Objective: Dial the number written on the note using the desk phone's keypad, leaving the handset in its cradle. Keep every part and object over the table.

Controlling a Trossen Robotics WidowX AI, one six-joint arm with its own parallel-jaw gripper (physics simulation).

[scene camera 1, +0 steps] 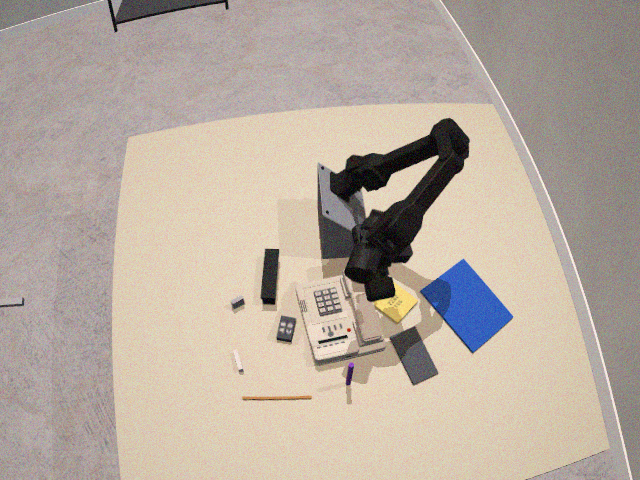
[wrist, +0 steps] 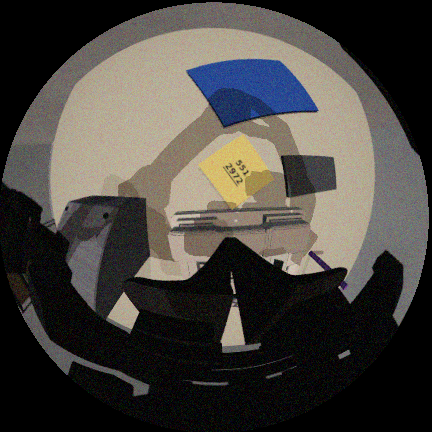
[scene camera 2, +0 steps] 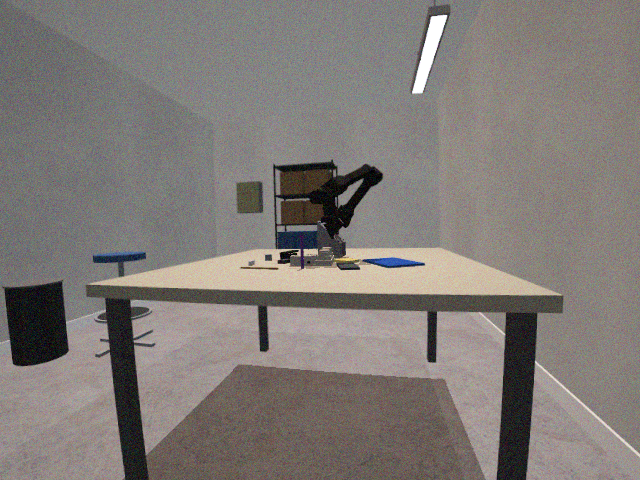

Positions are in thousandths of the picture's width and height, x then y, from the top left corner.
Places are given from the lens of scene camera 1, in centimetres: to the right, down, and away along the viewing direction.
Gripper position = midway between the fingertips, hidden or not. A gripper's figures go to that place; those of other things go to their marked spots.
my gripper (scene camera 1: 582,584): 12, 9, 136
blue folder (scene camera 1: 727,630): 38, 16, 142
